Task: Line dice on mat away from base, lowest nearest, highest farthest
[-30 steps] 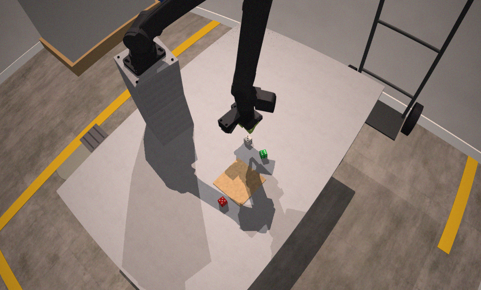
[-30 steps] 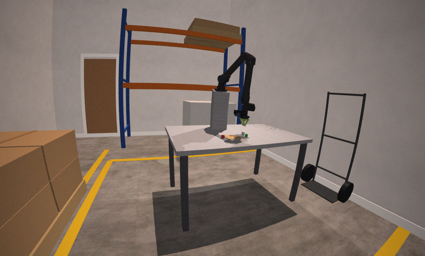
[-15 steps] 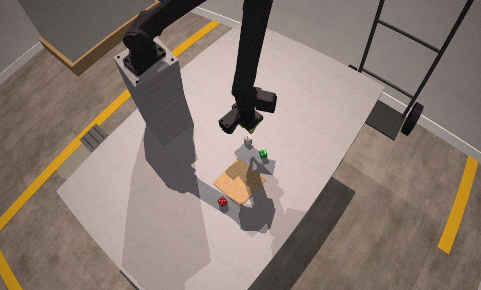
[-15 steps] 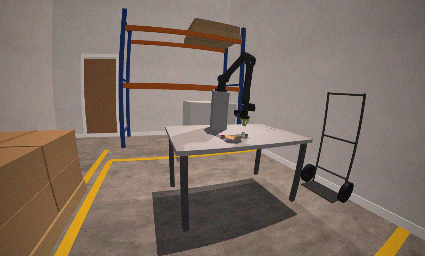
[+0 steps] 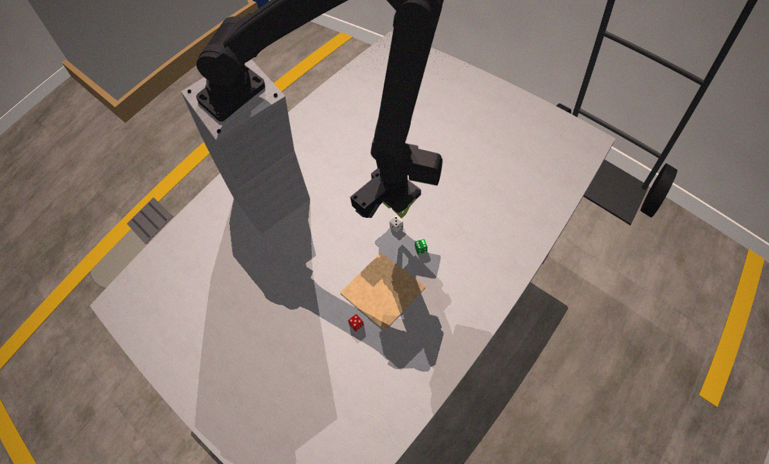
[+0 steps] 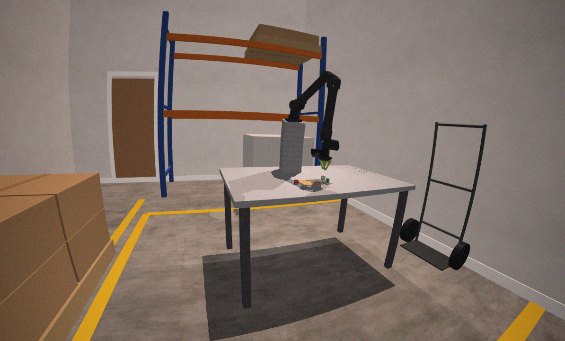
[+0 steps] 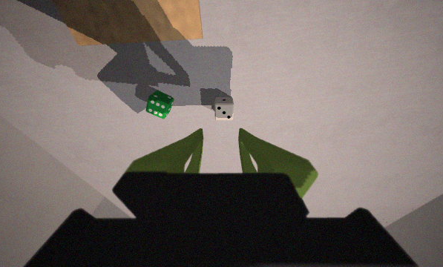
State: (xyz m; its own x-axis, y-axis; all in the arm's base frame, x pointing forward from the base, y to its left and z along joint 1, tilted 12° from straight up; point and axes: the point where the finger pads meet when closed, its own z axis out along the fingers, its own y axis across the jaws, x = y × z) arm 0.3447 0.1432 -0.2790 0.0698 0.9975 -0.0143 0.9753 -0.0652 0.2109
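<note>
My gripper is now 7 cm above the white die. The rest, counted from my hand: red die: 9 cm ahead, 25 cm to the right, 7 cm below; green die: 8 cm ahead, 1 cm to the right, 7 cm below; tan mat: 8 cm ahead, 15 cm to the right, 8 cm below.
</note>
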